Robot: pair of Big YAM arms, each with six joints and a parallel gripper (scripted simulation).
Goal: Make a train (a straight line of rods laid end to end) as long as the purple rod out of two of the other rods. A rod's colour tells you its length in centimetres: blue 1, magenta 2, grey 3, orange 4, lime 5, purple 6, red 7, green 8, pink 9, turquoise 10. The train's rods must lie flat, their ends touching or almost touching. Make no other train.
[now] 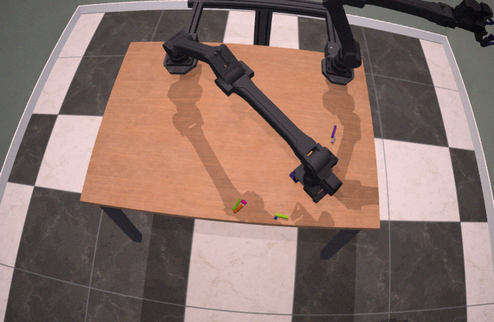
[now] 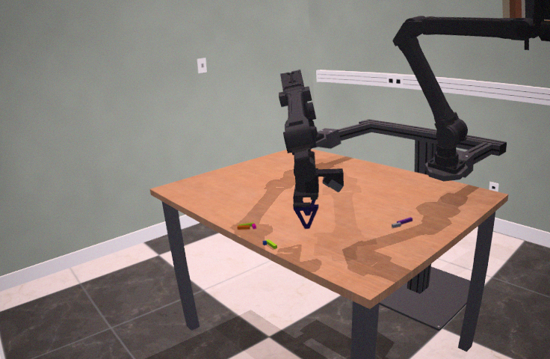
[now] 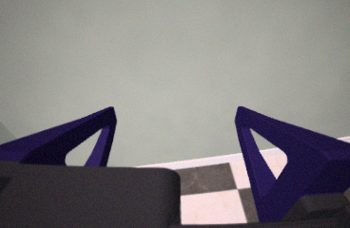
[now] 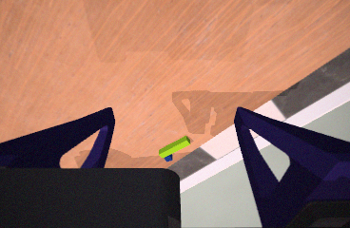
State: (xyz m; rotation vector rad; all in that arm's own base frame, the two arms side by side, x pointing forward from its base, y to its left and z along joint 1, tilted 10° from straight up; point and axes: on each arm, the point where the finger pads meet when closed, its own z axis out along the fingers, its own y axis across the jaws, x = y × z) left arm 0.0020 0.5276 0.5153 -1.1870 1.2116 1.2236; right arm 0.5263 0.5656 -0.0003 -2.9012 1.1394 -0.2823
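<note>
The blue rod lies 10 cm to the right of my right hand, 8 cm below it and 8 cm ahead of it. From my right hand the other things lie so: grey rod: 26 cm behind, 14 cm to the left, 8 cm below; magenta rod: 22 cm to the right, 8 cm below, 3 cm ahead; orange rod: 24 cm to the right, 8 cm below, 6 cm ahead.
</note>
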